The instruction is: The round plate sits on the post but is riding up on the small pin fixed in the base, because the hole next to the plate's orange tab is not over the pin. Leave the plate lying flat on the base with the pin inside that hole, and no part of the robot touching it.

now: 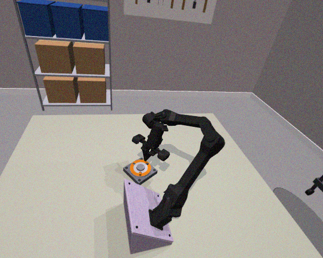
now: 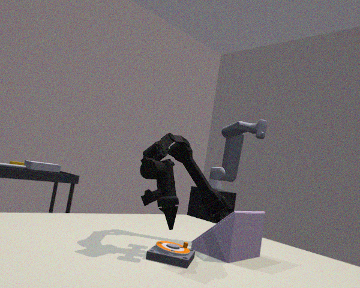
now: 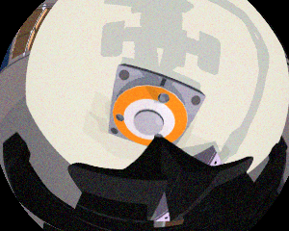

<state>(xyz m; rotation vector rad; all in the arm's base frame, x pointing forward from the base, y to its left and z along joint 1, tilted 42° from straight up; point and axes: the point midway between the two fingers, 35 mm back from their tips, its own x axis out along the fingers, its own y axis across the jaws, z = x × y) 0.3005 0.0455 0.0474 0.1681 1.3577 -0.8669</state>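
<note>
The square grey base lies 2 cm to the left of my gripper tip and 6 cm below it.
</note>
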